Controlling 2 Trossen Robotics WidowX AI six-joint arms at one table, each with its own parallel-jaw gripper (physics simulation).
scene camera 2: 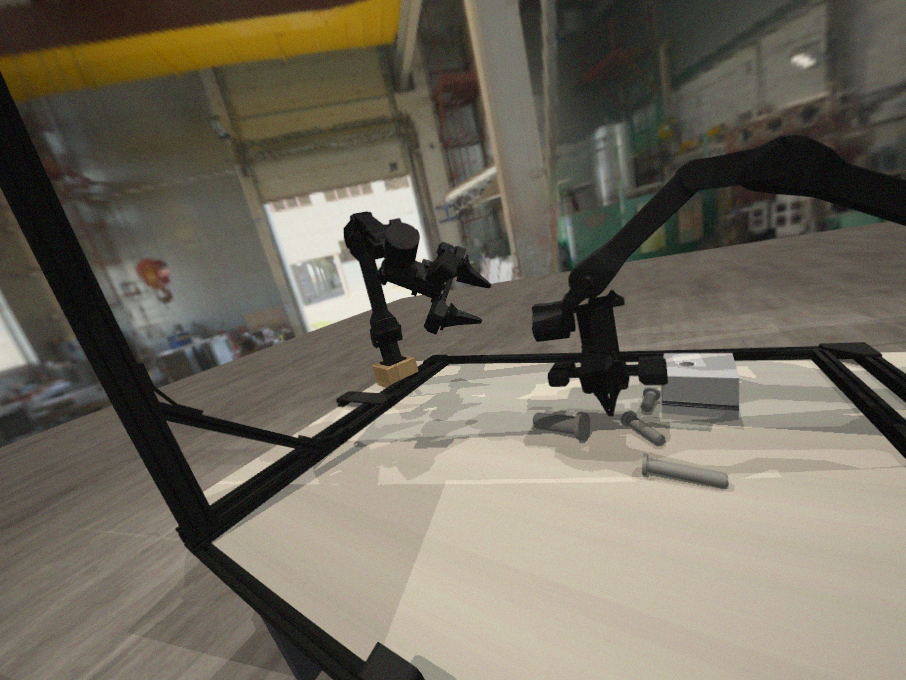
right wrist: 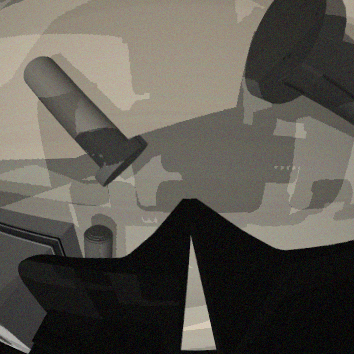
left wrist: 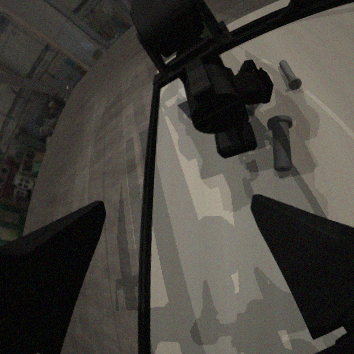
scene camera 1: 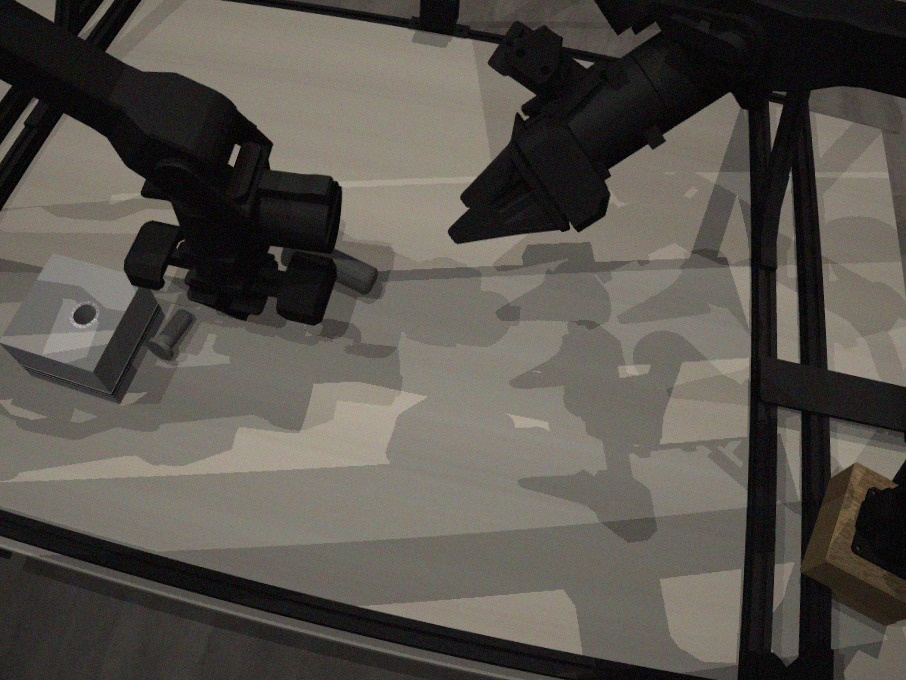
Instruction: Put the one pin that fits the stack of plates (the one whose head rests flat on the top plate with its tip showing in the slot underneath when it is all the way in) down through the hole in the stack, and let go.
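The plate stack (scene camera 1: 109,289) (scene camera 2: 702,391) (right wrist: 25,290) has a round hole (scene camera 1: 84,314) (scene camera 2: 686,363) in its top. A short pin (scene camera 1: 174,333) (scene camera 2: 649,399) (right wrist: 99,242) lies beside it. A medium pin (scene camera 2: 644,428) (right wrist: 82,115), a thick pin (scene camera 1: 354,274) (scene camera 2: 563,424) (left wrist: 282,145) (right wrist: 300,50) and a long pin (scene camera 2: 684,472) (left wrist: 290,75) lie on the table. My right gripper (scene camera 1: 241,313) (scene camera 2: 610,413) (right wrist: 188,205) is shut and empty, pointing down between the thick and medium pins. My left gripper (scene camera 1: 457,217) (scene camera 2: 483,302) (left wrist: 178,205) is open and empty, raised, away from the pins.
A black frame (scene camera 1: 761,314) (scene camera 2: 95,292) edges the table. A wooden block (scene camera 1: 830,541) (scene camera 2: 395,371) sits under the left arm's base. The right arm reaches over the table beside the stack and hides part of the thick pin in scene camera 1.
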